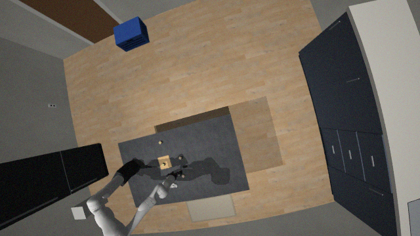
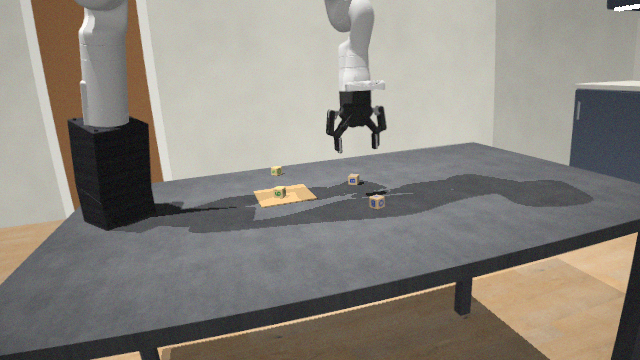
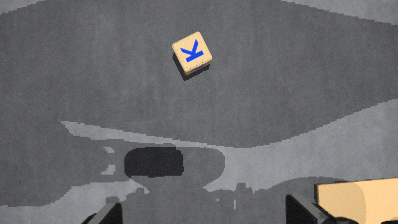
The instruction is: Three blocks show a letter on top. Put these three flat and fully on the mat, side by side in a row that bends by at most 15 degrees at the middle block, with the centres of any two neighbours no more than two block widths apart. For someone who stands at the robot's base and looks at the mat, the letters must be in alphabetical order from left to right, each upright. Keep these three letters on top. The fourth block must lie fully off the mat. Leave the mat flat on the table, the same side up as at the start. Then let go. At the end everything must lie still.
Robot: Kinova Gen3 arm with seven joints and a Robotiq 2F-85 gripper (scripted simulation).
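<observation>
The green-marked block lies 330 mm to the left of my hand, 120 mm behind it and 110 mm below it. From my hand the other things lie so: mat: 170 mm behind, 120 mm below, 100 mm to the left.
</observation>
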